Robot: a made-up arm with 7 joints. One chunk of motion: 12 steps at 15 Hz.
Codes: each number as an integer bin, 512 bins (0 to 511) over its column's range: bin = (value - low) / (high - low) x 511, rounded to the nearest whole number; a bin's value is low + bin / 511 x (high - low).
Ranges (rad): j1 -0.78..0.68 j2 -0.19..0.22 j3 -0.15..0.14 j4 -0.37..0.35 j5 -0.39..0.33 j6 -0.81..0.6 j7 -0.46..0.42
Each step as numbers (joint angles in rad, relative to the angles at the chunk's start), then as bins.
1 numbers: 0.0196 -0.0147 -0.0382 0.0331 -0.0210 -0.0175 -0.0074
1 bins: 280 218 197 286 262 287 263
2 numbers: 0.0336 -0.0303 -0.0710 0.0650 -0.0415 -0.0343 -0.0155
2 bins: 285 199 139 309 247 281 258
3 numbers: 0.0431 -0.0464 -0.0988 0.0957 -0.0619 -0.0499 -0.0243
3 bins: 288 179 90 331 233 275 253
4 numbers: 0.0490 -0.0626 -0.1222 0.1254 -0.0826 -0.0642 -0.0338
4 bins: 290 159 49 352 218 270 247
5 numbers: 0.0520 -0.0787 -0.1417 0.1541 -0.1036 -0.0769 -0.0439
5 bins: 291 139 15 372 203 266 242
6 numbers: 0.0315 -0.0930 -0.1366 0.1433 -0.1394 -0.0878 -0.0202
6 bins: 284 121 24 364 178 262 255
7 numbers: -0.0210 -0.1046 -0.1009 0.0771 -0.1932 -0.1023 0.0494
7 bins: 266 106 87 317 140 256 296
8 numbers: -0.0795 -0.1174 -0.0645 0.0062 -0.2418 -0.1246 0.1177
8 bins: 245 90 151 267 105 248 335
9 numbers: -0.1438 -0.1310 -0.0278 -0.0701 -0.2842 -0.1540 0.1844
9 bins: 223 74 215 213 75 238 374
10 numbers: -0.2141 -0.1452 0.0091 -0.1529 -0.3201 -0.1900 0.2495
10 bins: 198 56 280 154 50 225 412
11 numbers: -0.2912 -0.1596 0.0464 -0.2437 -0.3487 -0.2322 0.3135
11 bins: 171 38 346 90 29 209 449
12 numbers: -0.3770 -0.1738 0.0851 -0.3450 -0.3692 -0.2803 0.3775
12 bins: 141 20 414 18 15 192 486
